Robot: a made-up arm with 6 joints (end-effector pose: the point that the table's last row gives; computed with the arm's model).
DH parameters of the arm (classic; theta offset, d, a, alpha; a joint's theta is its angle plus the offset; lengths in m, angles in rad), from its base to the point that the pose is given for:
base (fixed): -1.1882 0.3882 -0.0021 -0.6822
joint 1: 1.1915 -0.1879 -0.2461 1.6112
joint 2: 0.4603 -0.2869 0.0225 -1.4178
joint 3: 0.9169 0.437 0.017 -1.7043
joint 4: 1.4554 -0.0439 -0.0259 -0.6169
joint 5: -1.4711 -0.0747 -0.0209 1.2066
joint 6: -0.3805 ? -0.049 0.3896
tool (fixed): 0.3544 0.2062 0 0
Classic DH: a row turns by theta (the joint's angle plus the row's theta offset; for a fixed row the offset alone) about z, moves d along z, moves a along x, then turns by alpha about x.
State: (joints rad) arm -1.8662 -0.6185 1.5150 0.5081 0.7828 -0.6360
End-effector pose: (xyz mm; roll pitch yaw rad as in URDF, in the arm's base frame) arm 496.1 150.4 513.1 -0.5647 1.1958 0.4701
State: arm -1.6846 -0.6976 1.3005 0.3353 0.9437 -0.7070
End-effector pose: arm 455.2 143.9 530.8 -0.6230 1.0541 0.3751
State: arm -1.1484 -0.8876 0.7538 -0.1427 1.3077 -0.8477
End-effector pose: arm 366.7 132.9 528.4 -0.6051 0.8552 0.2356
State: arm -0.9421 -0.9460 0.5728 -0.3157 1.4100 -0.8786
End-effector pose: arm 340.4 138.8 518.7 -0.5917 0.8434 0.2057
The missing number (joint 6, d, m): -0.0989
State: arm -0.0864 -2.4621 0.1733 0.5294 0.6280 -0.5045
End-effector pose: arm -131.7 80.2 -249.0 2.4596 -0.1514 2.1521
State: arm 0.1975 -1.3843 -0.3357 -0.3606 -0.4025 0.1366
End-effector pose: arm 185.2 49.6 310.3 1.0063 0.0393 1.0386
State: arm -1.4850 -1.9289 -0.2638 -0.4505 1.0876 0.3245
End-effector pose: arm 63.7 -419.8 183.4 1.7974 0.8928 0.9500
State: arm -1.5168 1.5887 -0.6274 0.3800 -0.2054 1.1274
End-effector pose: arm -188.6 727.2 -62.7 -2.3250 0.7888 -0.5200
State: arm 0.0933 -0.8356 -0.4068 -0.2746 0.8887 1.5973
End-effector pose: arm 219.8 267.6 495.1 1.5269 -0.4456 2.8196
